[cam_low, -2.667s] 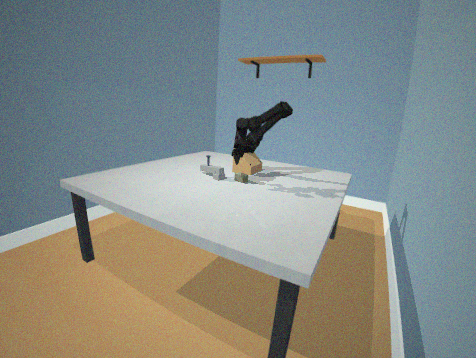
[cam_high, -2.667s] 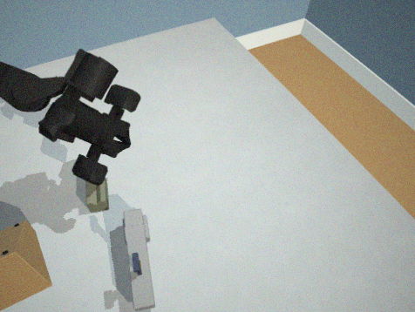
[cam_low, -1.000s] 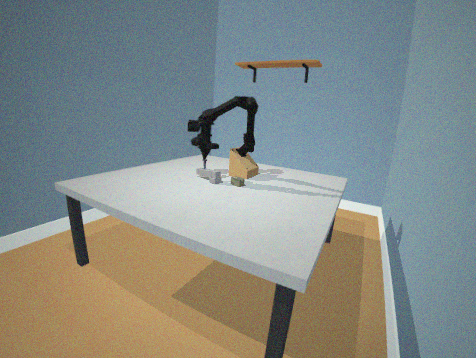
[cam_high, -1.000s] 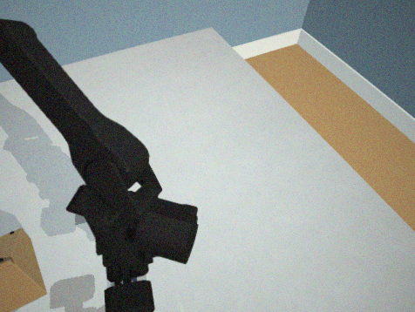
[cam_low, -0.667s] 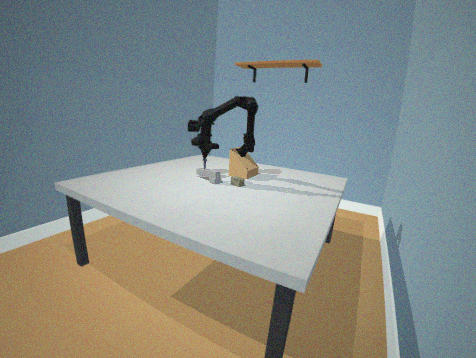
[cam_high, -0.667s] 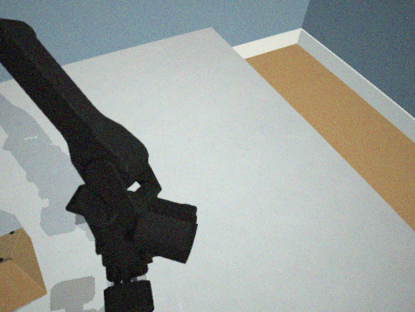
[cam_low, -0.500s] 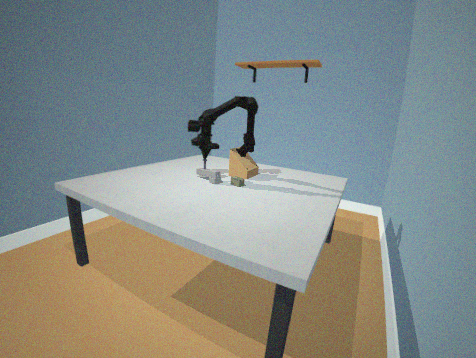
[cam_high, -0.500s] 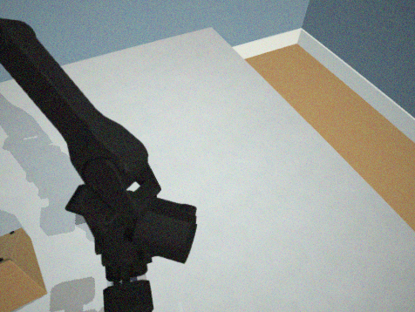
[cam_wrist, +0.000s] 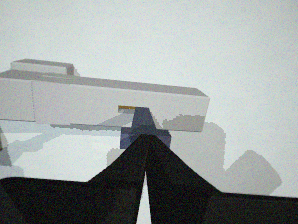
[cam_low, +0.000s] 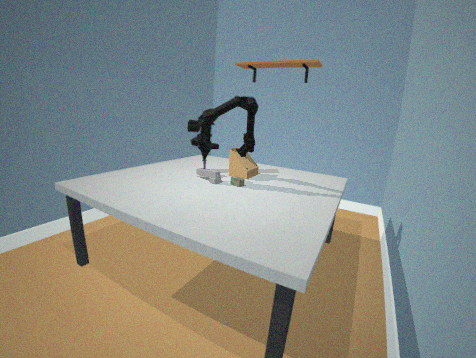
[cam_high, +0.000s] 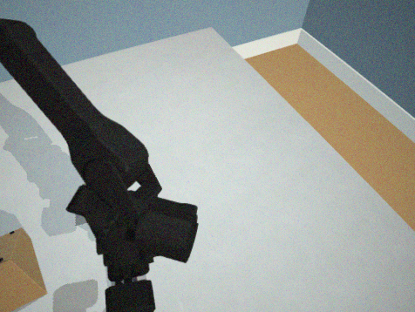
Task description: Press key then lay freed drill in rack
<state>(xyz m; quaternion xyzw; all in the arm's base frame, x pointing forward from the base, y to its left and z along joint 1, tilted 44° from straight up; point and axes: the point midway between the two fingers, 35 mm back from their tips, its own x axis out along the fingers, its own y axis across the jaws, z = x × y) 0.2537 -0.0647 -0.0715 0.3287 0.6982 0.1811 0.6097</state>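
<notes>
Right now my gripper tip is 30 mm above the dark blue key. The rest, counted from my gripper tip: rack: 220 mm to the left, 100 mm below, 30 mm behind; grey block: 80 mm below, 40 mm to the left, 10 mm ahead; drill: 70 mm below, 60 mm to the left, 10 mm ahead.
</notes>
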